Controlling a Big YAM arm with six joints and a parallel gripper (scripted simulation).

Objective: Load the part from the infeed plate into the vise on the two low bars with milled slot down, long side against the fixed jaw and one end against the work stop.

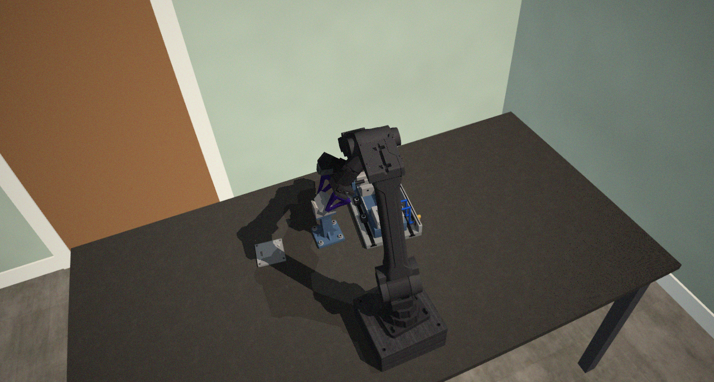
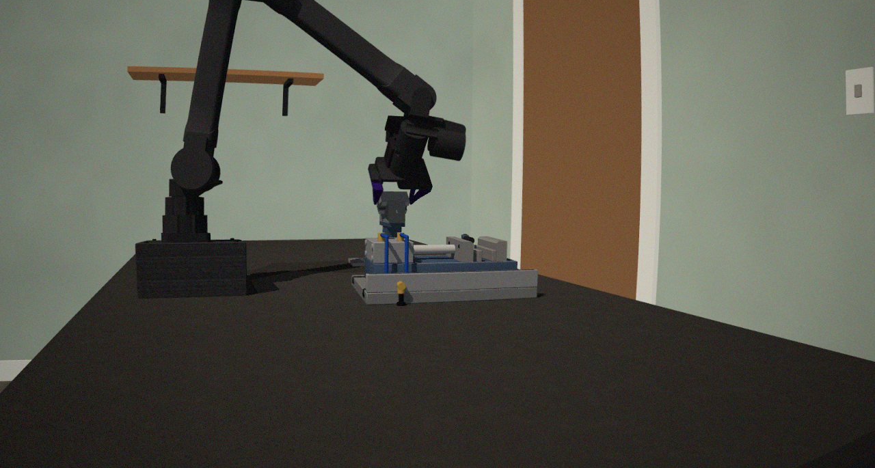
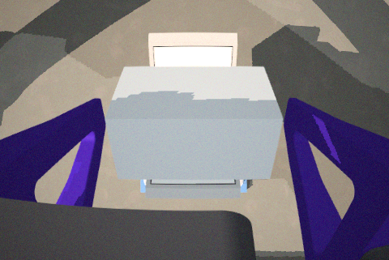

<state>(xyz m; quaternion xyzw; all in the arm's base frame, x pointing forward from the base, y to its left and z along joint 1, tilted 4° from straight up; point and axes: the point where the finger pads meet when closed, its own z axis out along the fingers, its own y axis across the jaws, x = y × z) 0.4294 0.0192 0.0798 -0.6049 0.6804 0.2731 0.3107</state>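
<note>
The part lies 10 mm below my hand. Round my hand: grey infeed plate: 20 mm ahead, 200 mm to the left, 160 mm below.
</note>
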